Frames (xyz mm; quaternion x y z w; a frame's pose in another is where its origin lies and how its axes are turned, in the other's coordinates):
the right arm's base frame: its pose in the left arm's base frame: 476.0 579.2 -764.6 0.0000 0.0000 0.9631 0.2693
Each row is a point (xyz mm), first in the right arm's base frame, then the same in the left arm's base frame.
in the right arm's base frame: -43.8 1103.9 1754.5
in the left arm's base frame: -59.1 -387.3 989.9
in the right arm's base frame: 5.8 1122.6 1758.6
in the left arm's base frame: -111.2 -377.6 994.0
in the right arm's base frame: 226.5 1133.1 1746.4
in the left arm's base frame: -305.4 -272.1 981.8
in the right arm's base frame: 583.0 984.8 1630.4
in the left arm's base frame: -533.2 39.6 865.8
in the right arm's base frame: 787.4 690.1 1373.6
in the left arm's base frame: -555.1 397.6 609.0
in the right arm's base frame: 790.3 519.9 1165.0
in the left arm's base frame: -469.3 544.6 400.4
